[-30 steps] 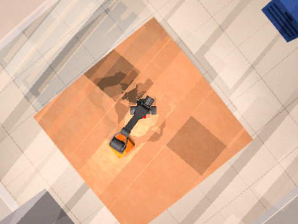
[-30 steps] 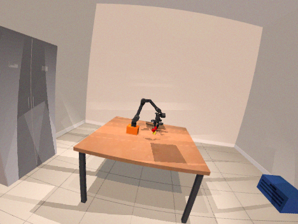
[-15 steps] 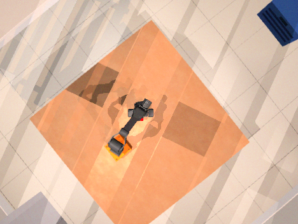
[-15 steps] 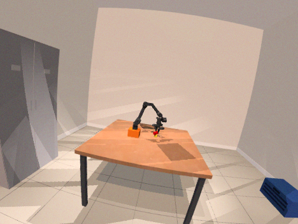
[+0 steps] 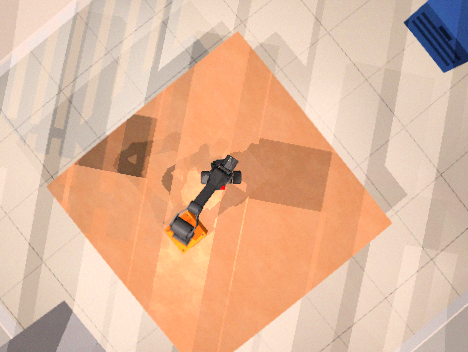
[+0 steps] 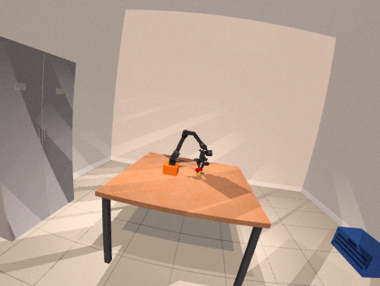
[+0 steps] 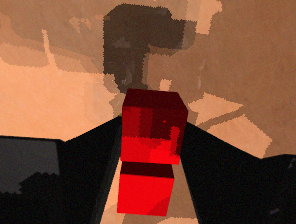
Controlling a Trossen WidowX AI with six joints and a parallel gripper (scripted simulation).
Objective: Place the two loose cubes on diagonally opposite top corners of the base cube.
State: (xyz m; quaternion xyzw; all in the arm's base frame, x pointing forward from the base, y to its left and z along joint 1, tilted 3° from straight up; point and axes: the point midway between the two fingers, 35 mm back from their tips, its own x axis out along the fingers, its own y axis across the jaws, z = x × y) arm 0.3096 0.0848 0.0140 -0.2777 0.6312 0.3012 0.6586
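My gripper tip is now 20 mm past the yellow cube, 20 mm to the left of it and 40 mm above it.
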